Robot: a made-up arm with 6 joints. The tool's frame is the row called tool.
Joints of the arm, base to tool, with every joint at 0 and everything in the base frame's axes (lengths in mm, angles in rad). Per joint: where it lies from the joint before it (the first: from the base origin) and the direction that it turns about. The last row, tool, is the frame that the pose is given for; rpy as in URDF.
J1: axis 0 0 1 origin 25.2 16.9 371.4
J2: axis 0 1 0 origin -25.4 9.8 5.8
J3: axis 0 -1 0 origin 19.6 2.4 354.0
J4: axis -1 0 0 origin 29.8 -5.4 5.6
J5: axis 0 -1 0 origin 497.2 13.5 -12.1
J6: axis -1 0 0 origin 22.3 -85.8 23.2
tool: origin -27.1 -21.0 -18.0 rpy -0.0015 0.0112 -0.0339
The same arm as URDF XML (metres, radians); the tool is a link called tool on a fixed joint. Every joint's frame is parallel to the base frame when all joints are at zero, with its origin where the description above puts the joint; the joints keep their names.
<robot name="arm">
<link name="base"/>
<link name="link1"/>
<link name="link2"/>
<link name="link3"/>
<link name="link4"/>
<link name="link5"/>
<link name="link6"/>
<link name="tool"/>
<joint name="J1" type="continuous"><parent link="base"/><child link="link1"/><origin xyz="0.0252 0.0169 0.3714"/><axis xyz="0 0 1"/></joint>
<joint name="J2" type="continuous"><parent link="link1"/><child link="link2"/><origin xyz="-0.0254 0.0098 0.0058"/><axis xyz="0 1 0"/></joint>
<joint name="J3" type="continuous"><parent link="link2"/><child link="link3"/><origin xyz="0.0196 0.0024 0.3540"/><axis xyz="0 -1 0"/></joint>
<joint name="J4" type="continuous"><parent link="link3"/><child link="link4"/><origin xyz="0.0298 -0.0054 0.0056"/><axis xyz="-1 0 0"/></joint>
<joint name="J5" type="continuous"><parent link="link4"/><child link="link5"/><origin xyz="0.4972 0.0135 -0.0121"/><axis xyz="0 -1 0"/></joint>
<joint name="J6" type="continuous"><parent link="link5"/><child link="link6"/><origin xyz="0.0223 -0.0858 0.0232"/><axis xyz="-1 0 0"/></joint>
<joint name="tool_joint" type="fixed"><parent link="link6"/><child link="tool"/><origin xyz="-0.0271 -0.0210 -0.0180" rpy="-0.0015 0.0112 -0.0339"/></joint>
</robot>

